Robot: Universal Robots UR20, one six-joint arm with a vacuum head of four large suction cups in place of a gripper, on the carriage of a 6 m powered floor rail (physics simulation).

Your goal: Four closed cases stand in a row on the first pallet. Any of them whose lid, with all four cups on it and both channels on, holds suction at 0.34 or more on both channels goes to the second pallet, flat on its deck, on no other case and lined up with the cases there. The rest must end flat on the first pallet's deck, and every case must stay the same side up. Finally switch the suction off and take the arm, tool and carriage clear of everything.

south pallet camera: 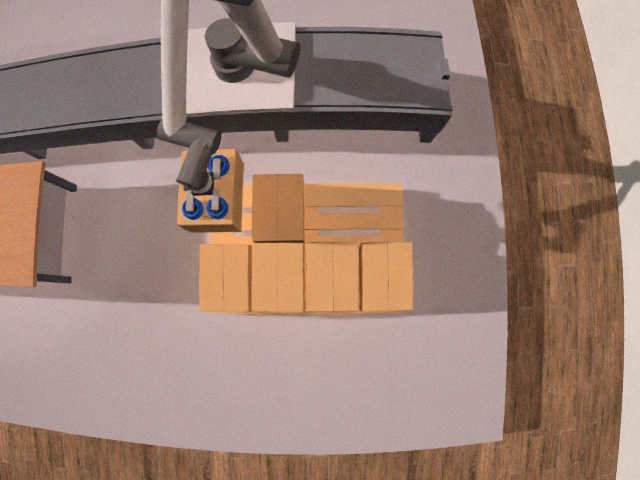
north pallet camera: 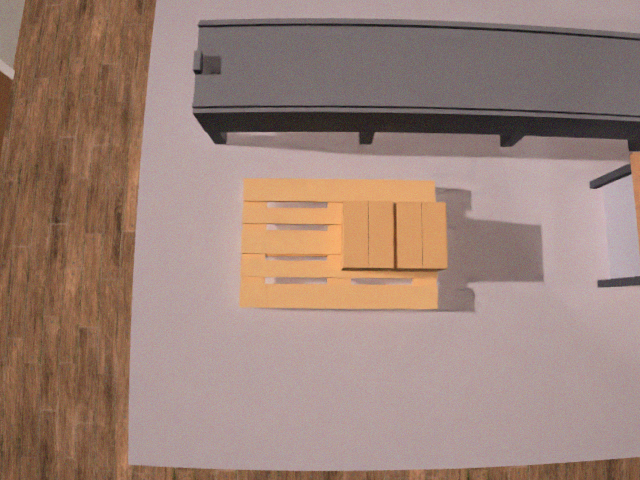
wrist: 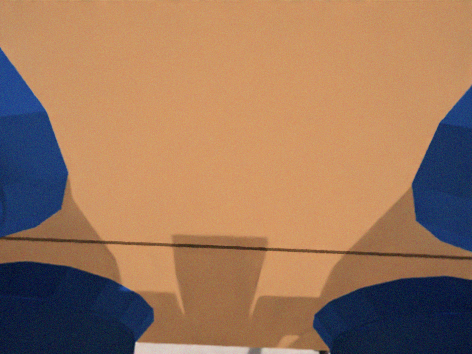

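Seen in the pictures: hand, its tool point: (wrist: 236,220); arm's base, origin of its link: (south pallet camera: 234,65).
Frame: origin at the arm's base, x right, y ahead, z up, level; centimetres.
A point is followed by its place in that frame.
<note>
My gripper (south pallet camera: 205,187) @(x 5.5, y 80.1, z 19.5 cm) (wrist: 234,225) @(x 5.5, y 80.1, z 19.5 cm) has its blue cups on the lid of a closed tan case (south pallet camera: 231,188) @(x -6.9, y 80.6, z 21.7 cm) (wrist: 240,125) @(x 11.5, y 80.1, z 21.7 cm). It holds the case level, raised above the back left corner of the second pallet (south pallet camera: 361,191) in the south view. Part of that corner is hidden. To the right of the held case, a case (south pallet camera: 278,206) @(x -26.0, y 82.1, z -17.7 cm) stands in the back row. A front row of several cases (south pallet camera: 331,276) @(x -54.8, y 120.9, z -17.6 cm) stands along the near side. On the first pallet (north pallet camera: 289,294) @(x 509.7, y 130.0, z -42.6 cm), two cases (north pallet camera: 368,235) @(x 464.4, y 97.7, z -17.7 cm) (north pallet camera: 421,235) @(x 434.5, y 97.5, z -17.7 cm) stand side by side at the right, a thin gap between them.
The grey floor rail (north pallet camera: 413,67) (south pallet camera: 372,46) runs behind both pallets. The white carriage plate (south pallet camera: 279,93) @(x -26.9, y 20.7, z 0.1 cm) with the arm base stands on it, behind the second pallet. A wooden table (south pallet camera: 18,222) @(x 143.5, y 89.7, z -4.0 cm) with dark legs stands left of the second pallet, its edge also at the right of the north view.
</note>
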